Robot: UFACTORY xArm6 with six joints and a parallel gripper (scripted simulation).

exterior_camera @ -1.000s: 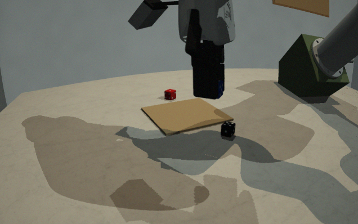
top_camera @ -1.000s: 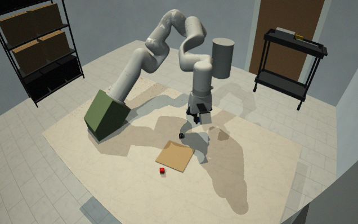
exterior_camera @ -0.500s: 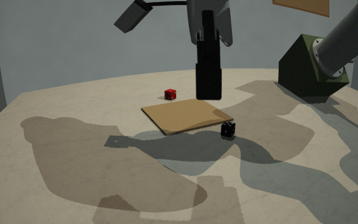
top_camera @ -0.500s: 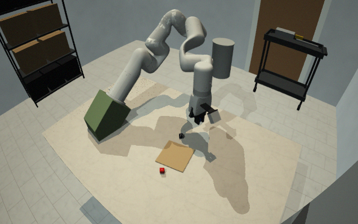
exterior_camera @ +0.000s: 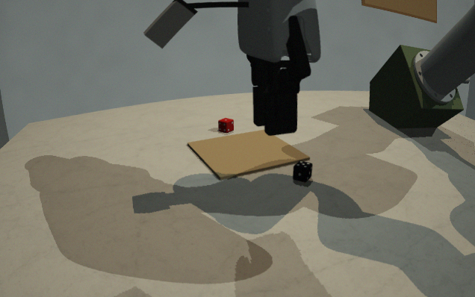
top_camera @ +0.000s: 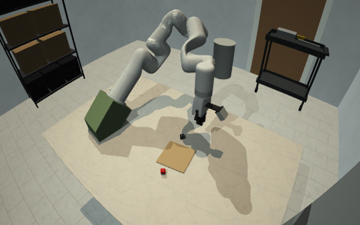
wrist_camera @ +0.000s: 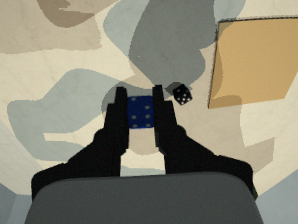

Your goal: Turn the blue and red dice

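My hand is 10 mm past the blue die and 10 mm above it. Also, from my hand: tan mat: 170 mm to the right, 110 mm below; red die: 20 mm ahead, 280 mm to the right, 100 mm below; black die: 60 mm behind, 70 mm to the right, 100 mm below.
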